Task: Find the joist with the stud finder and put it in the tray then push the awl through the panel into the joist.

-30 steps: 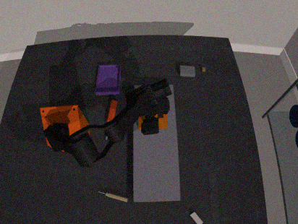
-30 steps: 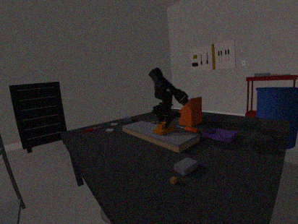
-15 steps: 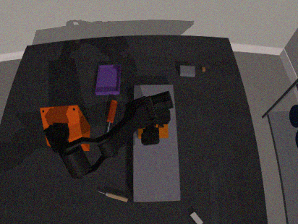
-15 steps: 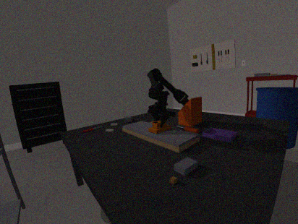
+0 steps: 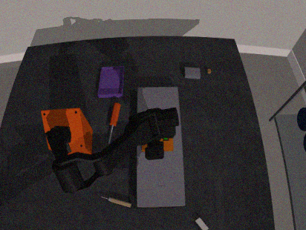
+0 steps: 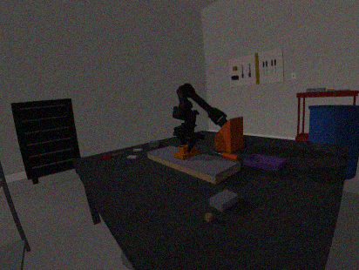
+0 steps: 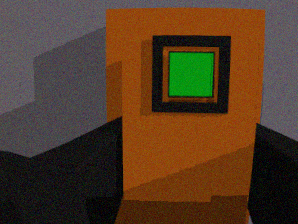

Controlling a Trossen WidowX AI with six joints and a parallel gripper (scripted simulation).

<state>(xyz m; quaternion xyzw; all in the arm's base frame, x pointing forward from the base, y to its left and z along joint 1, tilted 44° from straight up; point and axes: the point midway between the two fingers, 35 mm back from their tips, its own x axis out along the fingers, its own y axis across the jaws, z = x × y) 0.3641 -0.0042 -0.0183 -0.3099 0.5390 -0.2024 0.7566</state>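
Now: gripper tip 230 mm past the purple tray, 320 mm to the right of it and 50 mm above it. Also, from my gripper tip: square light: 20 mm ahead, 30 mm above; then stud finder: 10 mm ahead, 20 mm above; then awl: 180 mm behind, 230 mm to the right, 60 mm below.
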